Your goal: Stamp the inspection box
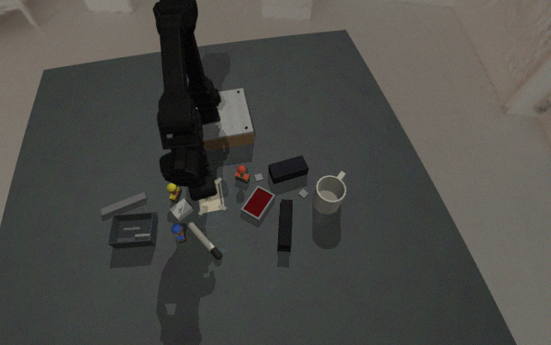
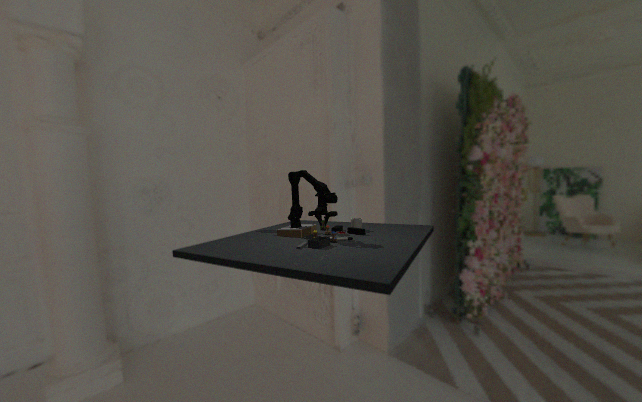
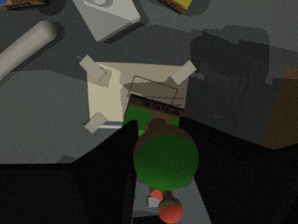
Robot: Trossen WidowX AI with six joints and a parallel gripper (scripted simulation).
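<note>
Right now my gripper tip is 80 mm above the cream card, 10 mm to the right of it and 10 mm short of it. The rest, counted from my gripper tip: yellow stamp (90 mm to the right, 60 mm below, 10 mm behind); green-knobbed stamp (right at my gripper tip); grey block (80 mm to the right, 60 mm below, 40 mm ahead).
</note>
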